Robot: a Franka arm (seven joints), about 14 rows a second.
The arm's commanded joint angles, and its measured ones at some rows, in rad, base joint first. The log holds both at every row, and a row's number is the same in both.
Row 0, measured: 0.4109 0.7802 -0.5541 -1.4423 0.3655 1.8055 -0.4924
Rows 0 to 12, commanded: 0.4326 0.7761 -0.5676 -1.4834 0.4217 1.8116 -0.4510; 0.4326 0.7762 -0.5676 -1.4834 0.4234 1.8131 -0.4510; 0.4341 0.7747 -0.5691 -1.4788 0.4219 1.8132 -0.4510; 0.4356 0.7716 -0.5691 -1.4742 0.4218 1.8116 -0.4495; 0.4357 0.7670 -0.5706 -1.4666 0.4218 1.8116 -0.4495; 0.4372 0.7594 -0.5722 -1.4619 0.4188 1.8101 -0.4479; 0.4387 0.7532 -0.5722 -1.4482 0.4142 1.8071 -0.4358; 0.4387 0.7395 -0.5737 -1.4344 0.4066 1.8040 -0.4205; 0.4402 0.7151 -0.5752 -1.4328 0.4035 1.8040 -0.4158; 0.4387 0.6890 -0.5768 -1.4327 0.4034 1.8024 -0.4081; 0.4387 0.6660 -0.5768 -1.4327 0.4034 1.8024 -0.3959; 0.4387 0.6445 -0.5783 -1.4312 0.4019 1.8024 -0.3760; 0.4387 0.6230 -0.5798 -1.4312 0.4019 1.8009 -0.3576
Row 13, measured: 0.4295 0.6865 -0.5714 -1.4115 0.3928 1.8113 -0.4061
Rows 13 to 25, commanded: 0.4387 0.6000 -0.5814 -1.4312 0.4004 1.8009 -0.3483; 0.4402 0.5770 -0.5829 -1.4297 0.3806 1.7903 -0.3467; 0.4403 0.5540 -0.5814 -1.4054 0.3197 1.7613 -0.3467; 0.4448 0.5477 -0.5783 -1.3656 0.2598 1.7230 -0.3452; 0.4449 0.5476 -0.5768 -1.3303 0.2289 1.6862 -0.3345; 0.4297 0.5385 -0.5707 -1.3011 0.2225 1.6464 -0.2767; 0.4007 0.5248 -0.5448 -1.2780 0.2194 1.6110 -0.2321; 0.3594 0.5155 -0.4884 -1.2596 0.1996 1.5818 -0.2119; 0.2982 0.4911 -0.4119 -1.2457 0.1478 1.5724 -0.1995; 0.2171 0.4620 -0.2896 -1.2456 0.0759 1.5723 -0.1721; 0.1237 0.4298 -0.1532 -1.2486 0.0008 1.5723 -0.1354; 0.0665 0.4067 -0.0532 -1.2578 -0.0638 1.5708 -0.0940; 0.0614 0.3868 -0.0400 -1.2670 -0.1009 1.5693 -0.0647
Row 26, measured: 0.1253 0.4449 -0.1484 -1.2490 -0.0176 1.5893 -0.1432
